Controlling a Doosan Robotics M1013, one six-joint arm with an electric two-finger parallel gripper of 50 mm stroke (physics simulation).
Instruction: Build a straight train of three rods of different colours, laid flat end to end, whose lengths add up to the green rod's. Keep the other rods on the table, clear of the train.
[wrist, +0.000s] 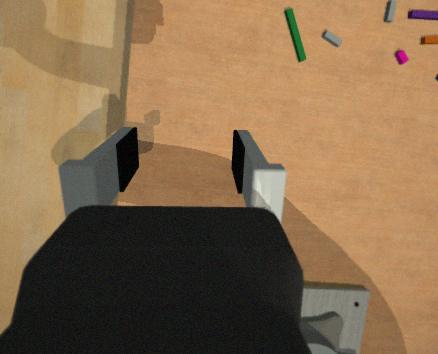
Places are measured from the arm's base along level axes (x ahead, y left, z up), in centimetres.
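Pixels of known places: gripper, between the fingertips: (185, 148).
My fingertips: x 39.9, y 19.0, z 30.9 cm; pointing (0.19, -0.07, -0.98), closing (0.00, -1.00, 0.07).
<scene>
Ahead of a thing's pixels: the offset from my fingertips to its middle. "spot": to the spot under its first point. Level surfaces: height alone.
My gripper (185, 148) is open, with no rod between its fingers, high above the table top. A green rod {dx +15.6, dy -17.8, dz -33.9 cm} (295, 35) lies flat near the top, right of the middle. A grey rod {dx +15.5, dy -23.9, dz -33.9 cm} (332, 38) lies just right of it, apart from it. Another grey rod {dx +20.1, dy -33.3, dz -33.9 cm} (390, 11) lies at the upper right. A purple rod {dx +19.9, dy -39.9, dz -33.9 cm} (424, 15) and an orange rod {dx +16.1, dy -41.6, dz -33.9 cm} (430, 40) are cut off by the right edge. A short magenta rod {dx +13.2, dy -36.2, dz -33.9 cm} (401, 57) lies below them. A dark blue piece {spot: dx +10.3, dy -43.3, dz -34.1 cm} (437, 77) barely shows at the right edge. The visible rods lie apart from each other.
The wooden table {dz -34.4 cm} (215, 95) has its left edge at the left of the view, with a paler wooden floor (30, 210) beyond it. A grey metal base plate (334, 301) shows at the lower right. The arm's shadow falls on table and floor.
</scene>
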